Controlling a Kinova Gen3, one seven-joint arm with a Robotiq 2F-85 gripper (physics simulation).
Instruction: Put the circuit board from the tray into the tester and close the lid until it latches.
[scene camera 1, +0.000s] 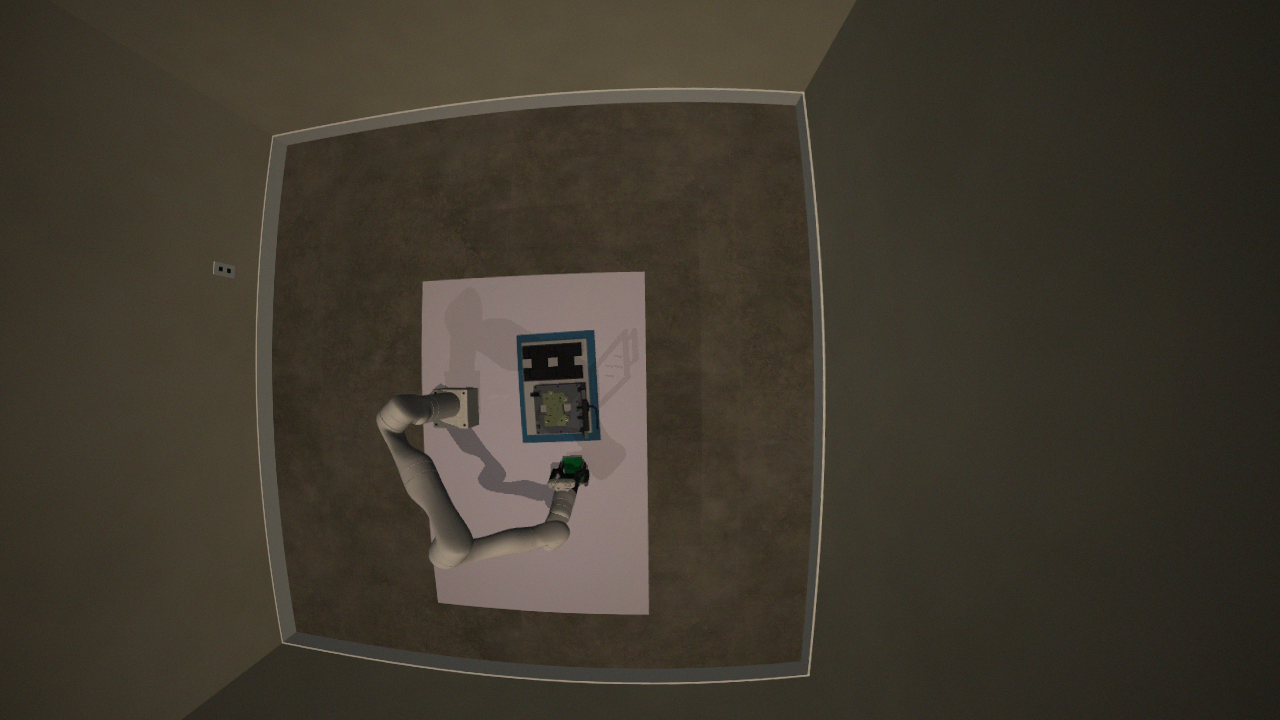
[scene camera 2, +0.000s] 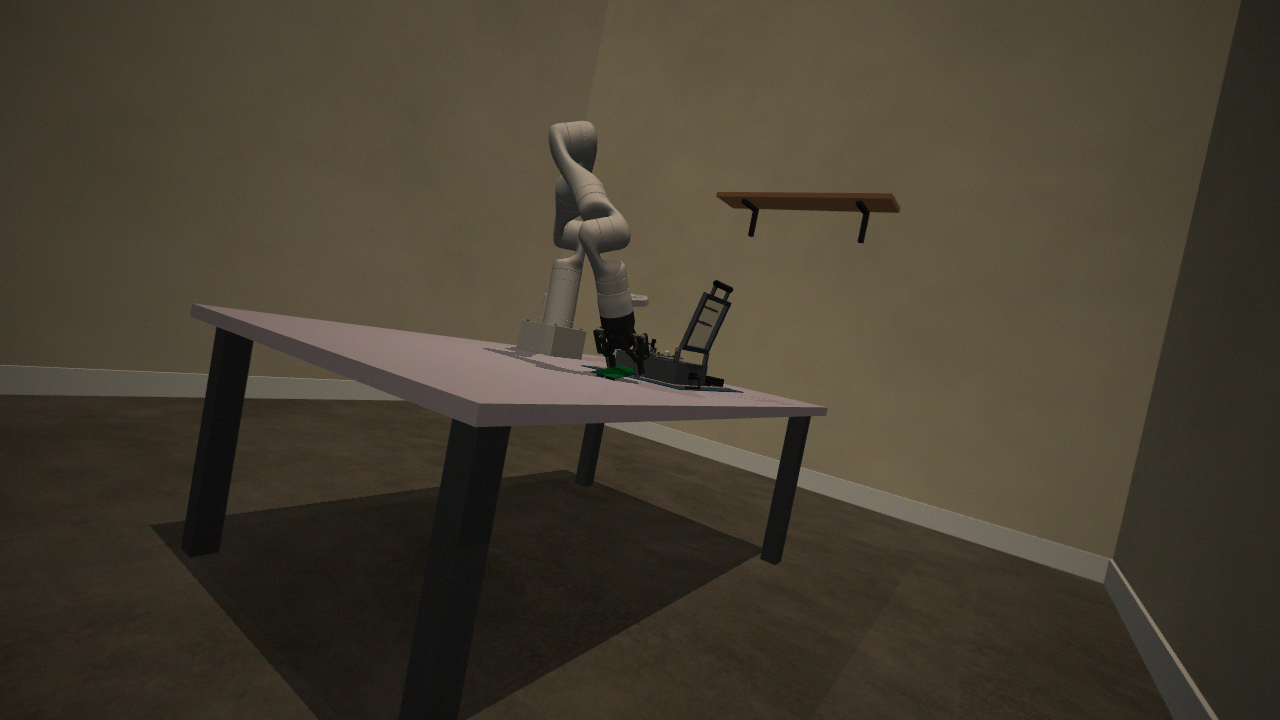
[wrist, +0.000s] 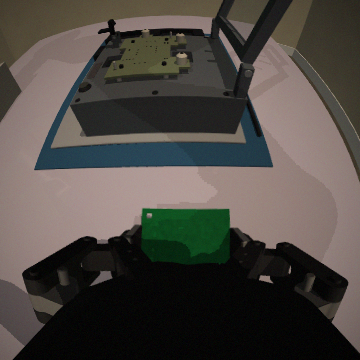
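Pixels of known places: gripper, fingertip midpoint: (scene camera 1: 573, 462) (scene camera 2: 625, 373) (wrist: 185, 237); arm's base, link origin: (scene camera 1: 449, 404) (scene camera 2: 557, 326).
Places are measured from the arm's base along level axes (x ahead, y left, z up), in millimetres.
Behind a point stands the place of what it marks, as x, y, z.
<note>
The green circuit board (scene camera 1: 573, 464) @[426, -272, -67] (scene camera 2: 614, 371) @[417, -304, -73] (wrist: 185, 235) @[425, -266, -65] is between the fingers of my gripper (scene camera 1: 571, 467) @[425, -266, -74] (scene camera 2: 624, 367) @[425, -266, -74] (wrist: 185, 237) @[425, -266, -74], which is shut on it. It is held low over the table, in front of the tester in the wrist view; whether it touches the table cannot be told. The tester (scene camera 1: 542, 420) @[341, -92, -29] (scene camera 2: 663, 369) @[460, -148, -53] (wrist: 160, 117) @[408, -145, -58] is a dark grey box with a yellow-green nest plate (scene camera 1: 556, 408) @[401, -53, -19] (wrist: 145, 55) @[393, -70, -20] on top. Its lid (scene camera 2: 722, 285) @[546, -88, 179] (wrist: 264, 29) @[498, -137, 43] stands open, leaning back. A black tray (scene camera 1: 552, 349) @[399, 160, -61] with light squares lies beside the tester in the overhead view.
The tester and tray stand on a blue-edged base (scene camera 1: 561, 439) @[387, -178, -86] (wrist: 150, 156) @[395, -175, -87] on the pale table (scene camera 1: 501, 573) @[60, -709, -89] (scene camera 2: 384, 362) @[381, -864, -89]. White pins and a black latch (wrist: 111, 29) @[340, -2, 2] stick up on the tester. The arm's base block (scene camera 1: 467, 407) @[70, -17, -5] (scene camera 2: 550, 338) @[55, -93, -39] is near one table edge. A wall shelf (scene camera 2: 805, 201) hangs behind.
</note>
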